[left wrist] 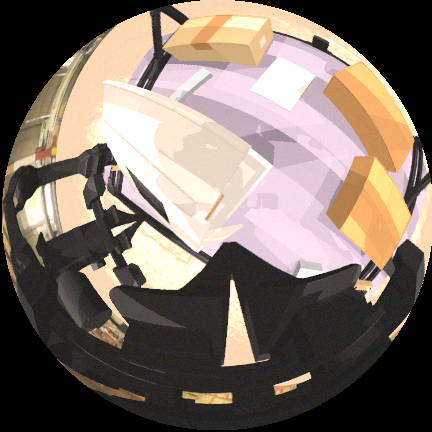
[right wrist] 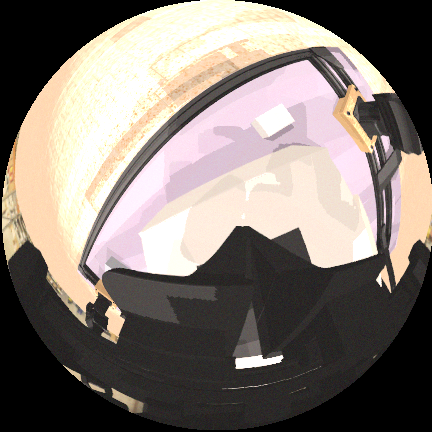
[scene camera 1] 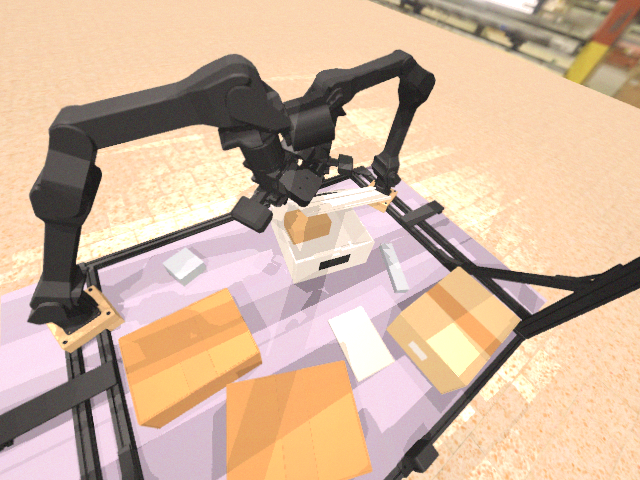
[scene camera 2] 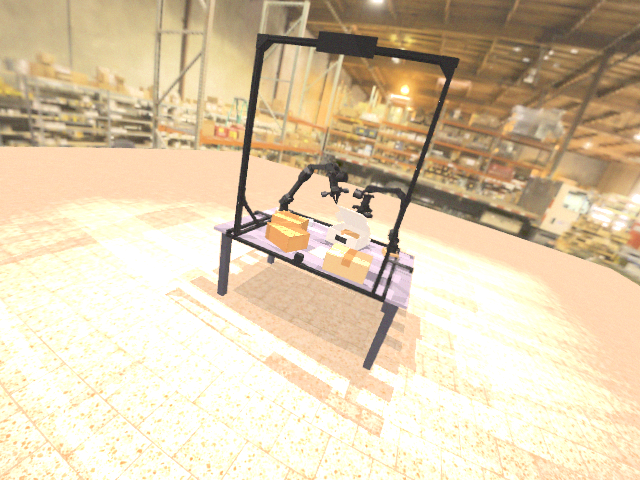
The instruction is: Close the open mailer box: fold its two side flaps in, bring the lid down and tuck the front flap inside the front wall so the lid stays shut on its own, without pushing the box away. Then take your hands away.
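Pixels of known places: left gripper, between the fingertips: [left wrist: 228, 247] [scene camera 1: 284, 203] [scene camera 2: 336, 204]; right gripper, between the fingertips: [left wrist: 143, 217] [right wrist: 241, 232]; left arm's base, origin of its link: [right wrist: 104, 298] [scene camera 1: 78, 314] [scene camera 2: 283, 210]; right arm's base, origin of its link: [right wrist: 364, 116] [scene camera 1: 380, 192] [scene camera 2: 391, 251].
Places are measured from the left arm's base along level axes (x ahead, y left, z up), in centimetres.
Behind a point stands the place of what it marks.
The white mailer box [scene camera 1: 307, 267] {x 41.4, y -28.0, z 2.0 cm} [left wrist: 260, 171] {x 40.7, y -24.6, z -4.3 cm} stands on the table with a brown item [scene camera 1: 313, 228] {x 53.3, y -20.1, z 0.9 cm} [scene camera 2: 350, 233] {x 54.9, y -18.0, z 1.7 cm} inside. Its lid [scene camera 1: 356, 198] {x 52.6, y -30.7, z 20.2 cm} [scene camera 2: 353, 221] {x 54.5, y -18.2, z 11.1 cm} [left wrist: 180, 150] {x 44.1, y -26.8, z 20.5 cm} [right wrist: 225, 205] {x 58.0, y -13.2, z 6.4 cm} is raised and leans back; the box is open. I cannot make out clearly how the side flaps lie. My left gripper [scene camera 2: 336, 200] {x 39.9, y -21.1, z 20.5 cm} [left wrist: 228, 247] {x 39.9, y -21.1, z 20.5 cm} is shut and empty, above the rear left side of the box in scene camera 1. My right gripper [scene camera 2: 365, 214] {x 58.4, y -14.2, z 10.3 cm} [right wrist: 241, 232] {x 58.4, y -14.2, z 10.3 cm} is shut and empty behind the raised lid, close to its back; contact cannot be told. Its fingertips are hidden in scene camera 1.
Two orange cartons [scene camera 1: 188, 351] {x 10.6, y -25.1, z 4.7 cm} [scene camera 1: 299, 423] {x 15.6, y -48.4, z 5.3 cm} and a taped carton [scene camera 1: 439, 330] {x 47.2, y -60.5, z 5.3 cm} [scene camera 2: 336, 263] {x 47.1, y -70.7, z 1.5 cm} lie toward the front. A white sheet [scene camera 1: 361, 343] {x 37.4, y -49.2, z -4.2 cm}, a pale bar [scene camera 1: 394, 268] {x 61.1, y -44.8, z -2.9 cm} and a small pale block [scene camera 1: 184, 266] {x 21.7, y -4.2, z -1.0 cm} lie around the box. A black frame [scene camera 2: 248, 129] {x -13.7, y -57.9, z 56.2 cm} surrounds the table.
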